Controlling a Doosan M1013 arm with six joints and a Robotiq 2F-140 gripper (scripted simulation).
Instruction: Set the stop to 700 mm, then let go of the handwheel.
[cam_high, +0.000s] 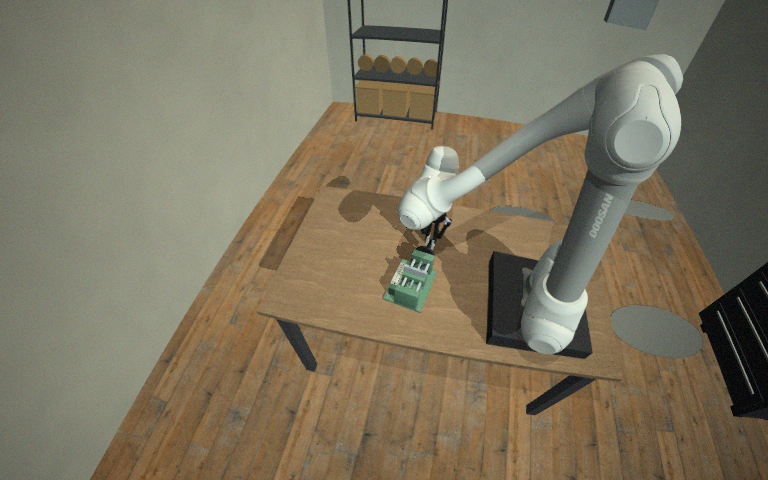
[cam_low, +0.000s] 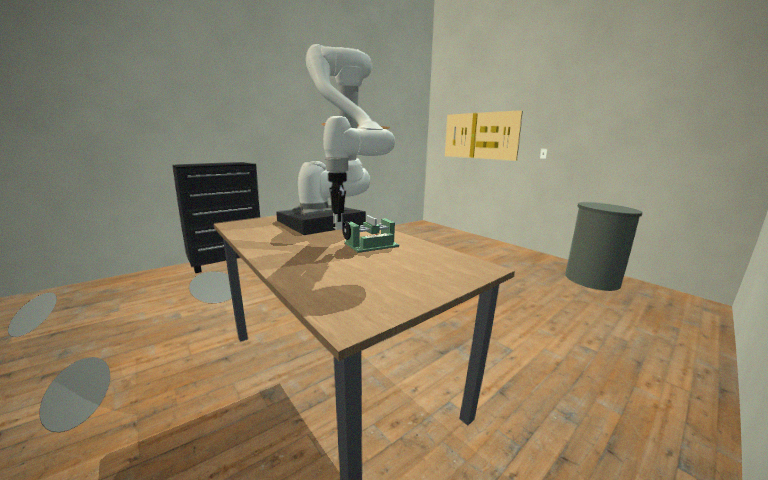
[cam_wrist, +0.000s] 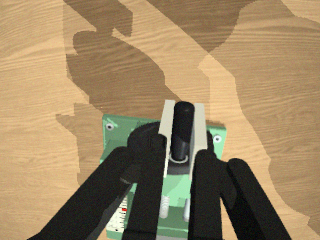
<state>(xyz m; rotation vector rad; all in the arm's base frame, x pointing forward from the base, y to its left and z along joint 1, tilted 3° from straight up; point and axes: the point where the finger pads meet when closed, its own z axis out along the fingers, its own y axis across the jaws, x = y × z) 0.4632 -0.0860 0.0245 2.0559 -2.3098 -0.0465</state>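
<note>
My hand is 4 cm short of the green stop fixture, 15 cm to the right of it and 3 cm above it. The rest, counted from my hand: black crank handle: 2 cm below.
</note>
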